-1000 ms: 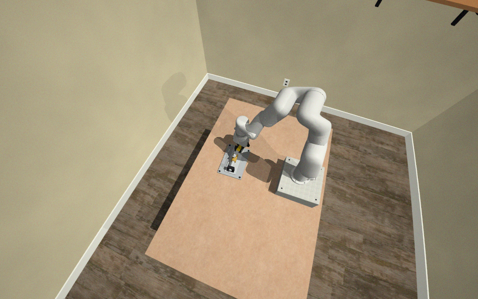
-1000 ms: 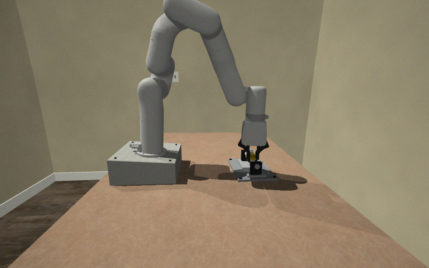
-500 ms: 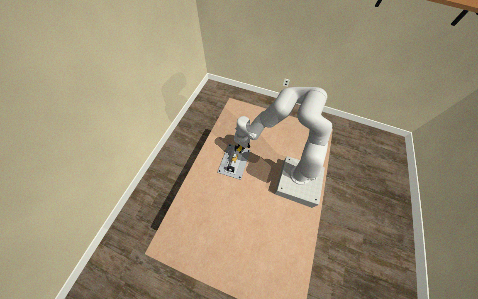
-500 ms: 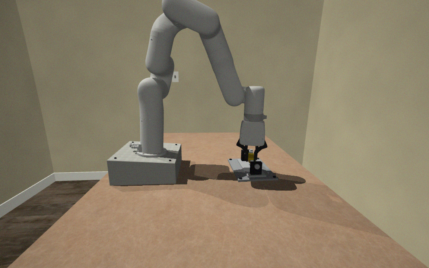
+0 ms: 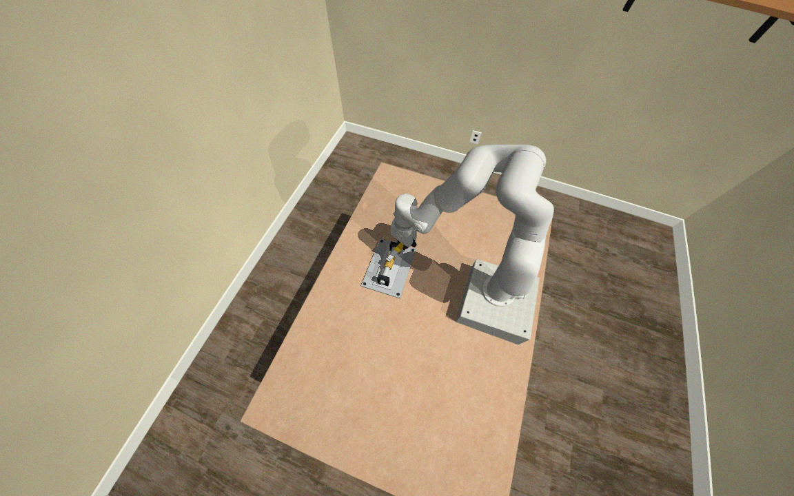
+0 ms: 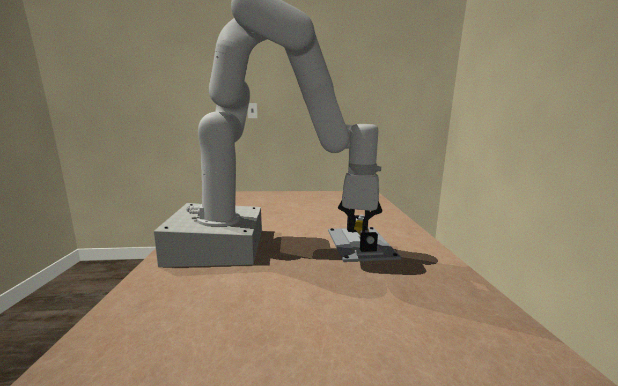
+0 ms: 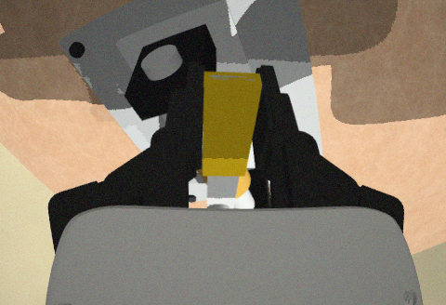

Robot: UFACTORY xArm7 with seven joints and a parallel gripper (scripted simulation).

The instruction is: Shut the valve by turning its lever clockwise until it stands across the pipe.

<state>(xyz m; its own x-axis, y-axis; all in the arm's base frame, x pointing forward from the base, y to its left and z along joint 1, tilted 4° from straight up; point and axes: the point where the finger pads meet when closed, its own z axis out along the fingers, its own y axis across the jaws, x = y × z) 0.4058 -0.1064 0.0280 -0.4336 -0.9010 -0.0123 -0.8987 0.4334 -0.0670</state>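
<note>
My gripper is now 2 cm short of the yellow lever and 5 cm to the right of it. Also, from my hand: grey baseplate (4 cm ahead, 8 cm to the left, 9 cm below).
</note>
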